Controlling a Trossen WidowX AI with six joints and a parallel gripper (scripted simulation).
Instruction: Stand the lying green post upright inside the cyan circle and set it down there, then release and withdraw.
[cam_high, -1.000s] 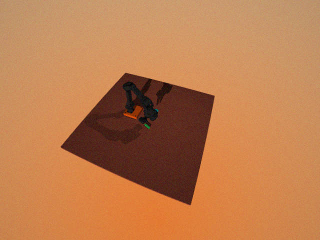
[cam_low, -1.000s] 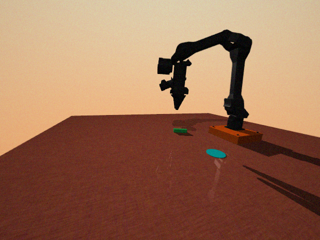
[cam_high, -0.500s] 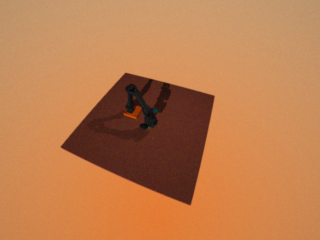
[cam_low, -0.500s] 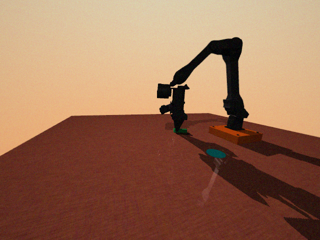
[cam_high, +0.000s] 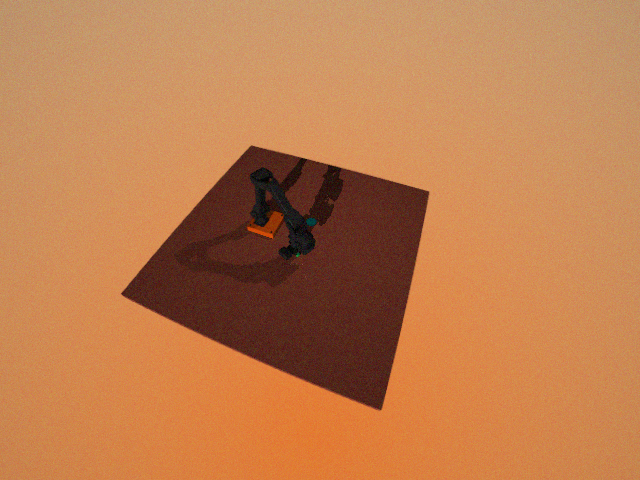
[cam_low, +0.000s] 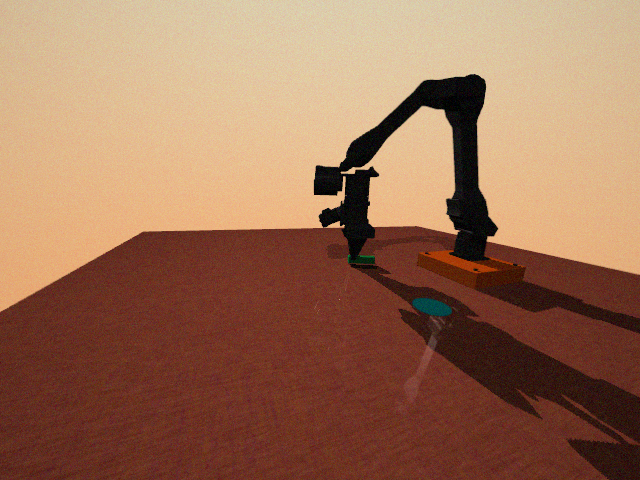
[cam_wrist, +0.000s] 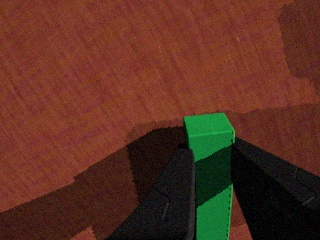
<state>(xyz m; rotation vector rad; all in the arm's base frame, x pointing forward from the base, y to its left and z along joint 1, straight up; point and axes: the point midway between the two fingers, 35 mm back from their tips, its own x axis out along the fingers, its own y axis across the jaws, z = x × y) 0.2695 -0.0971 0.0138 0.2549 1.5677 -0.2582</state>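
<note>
My gripper tip is now 240 mm to the right of the cyan circle, 30 mm past it and 10 mm above it. Also, from my gripper tip: green post (20 mm behind, 10 mm to the left).
</note>
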